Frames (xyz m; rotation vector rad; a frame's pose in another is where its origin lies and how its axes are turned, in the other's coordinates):
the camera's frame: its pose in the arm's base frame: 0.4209 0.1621 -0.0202 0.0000 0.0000 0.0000
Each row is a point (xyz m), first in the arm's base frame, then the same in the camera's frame.
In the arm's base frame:
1: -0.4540 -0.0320 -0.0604
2: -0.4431 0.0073 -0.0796
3: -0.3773 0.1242 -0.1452
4: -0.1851 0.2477 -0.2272
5: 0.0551 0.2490 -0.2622
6: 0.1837 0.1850 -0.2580
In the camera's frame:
1: -0.8749 -0.1941 -0.0402
2: -0.8640 -0.1548 -0.0594
3: -0.7982 -0.0379 -0.1250
4: -0.6060 0.0856 -0.2070
5: -0.3658 0.0869 -0.2420
6: -0.2372 0.0229 -0.2378

